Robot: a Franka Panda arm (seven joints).
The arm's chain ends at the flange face. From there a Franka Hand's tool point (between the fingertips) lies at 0.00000 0.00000 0.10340 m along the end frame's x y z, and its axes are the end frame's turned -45 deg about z.
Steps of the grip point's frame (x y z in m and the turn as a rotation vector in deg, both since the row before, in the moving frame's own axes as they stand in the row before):
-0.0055 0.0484 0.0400 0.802 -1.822 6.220
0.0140 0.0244 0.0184 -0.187 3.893 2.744
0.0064 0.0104 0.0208 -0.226 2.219 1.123
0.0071 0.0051 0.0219 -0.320 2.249 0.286
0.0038 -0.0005 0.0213 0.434 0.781 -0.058
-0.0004 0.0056 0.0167 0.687 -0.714 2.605
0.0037 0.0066 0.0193 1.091 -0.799 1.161
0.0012 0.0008 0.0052 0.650 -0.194 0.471
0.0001 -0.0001 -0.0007 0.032 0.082 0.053
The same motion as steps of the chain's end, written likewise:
0.0337 0.0370 0.0401 -0.721 -1.855 6.220
0.0218 0.0120 0.0186 2.621 2.885 2.744
0.0087 0.0053 0.0209 1.409 1.729 1.123
0.0053 0.0010 0.0220 1.364 1.817 0.286
0.0019 -0.0015 0.0213 0.859 0.245 -0.058
0.0055 0.0042 0.0167 -0.019 -0.991 2.605
0.0097 0.0024 0.0193 0.206 -1.336 1.161
0.0025 0.0003 0.0052 0.322 -0.597 0.471
-0.0001 0.0000 -0.0007 0.081 0.035 0.053

